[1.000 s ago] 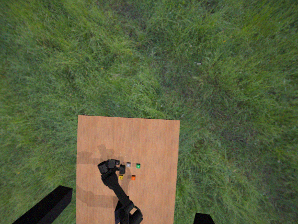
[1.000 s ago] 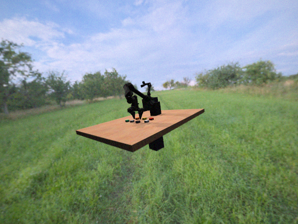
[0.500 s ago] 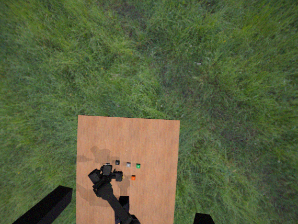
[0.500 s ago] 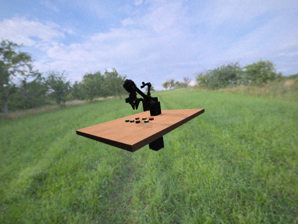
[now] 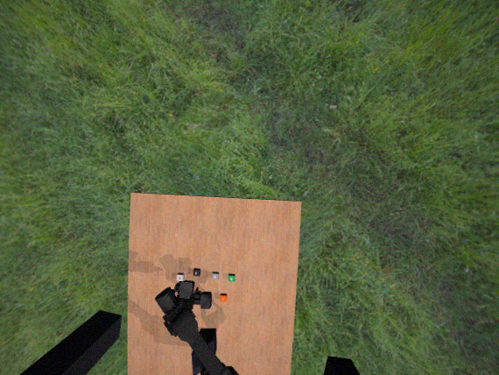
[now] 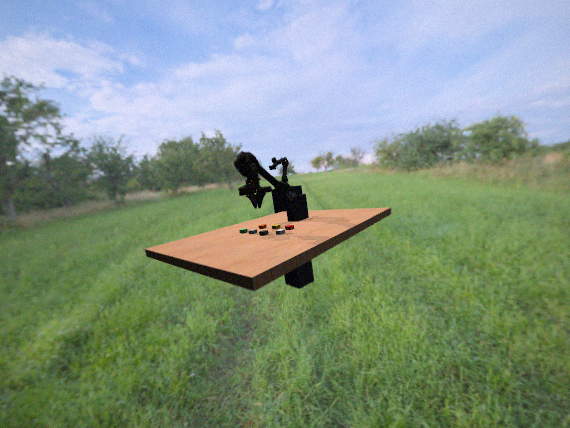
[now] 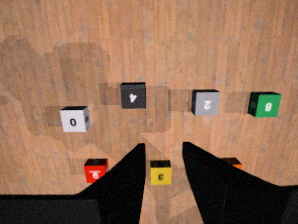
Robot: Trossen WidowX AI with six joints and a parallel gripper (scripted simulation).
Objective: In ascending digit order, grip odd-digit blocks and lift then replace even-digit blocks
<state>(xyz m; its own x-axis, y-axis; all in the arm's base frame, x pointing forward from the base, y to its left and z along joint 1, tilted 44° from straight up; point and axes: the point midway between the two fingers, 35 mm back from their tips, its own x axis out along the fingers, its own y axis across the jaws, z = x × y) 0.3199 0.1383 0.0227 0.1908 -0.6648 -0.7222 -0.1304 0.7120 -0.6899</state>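
Right now the orange block is 100 mm behind my gripper tip, 130 mm to the right of it and 120 mm below it. Also, from my gripper tip: grey block 10 mm ahead, 70 mm to the right, 120 mm below; then yellow block 110 mm behind, 20 mm to the right, 120 mm below; then black block 10 mm ahead, 30 mm to the left, 120 mm below.
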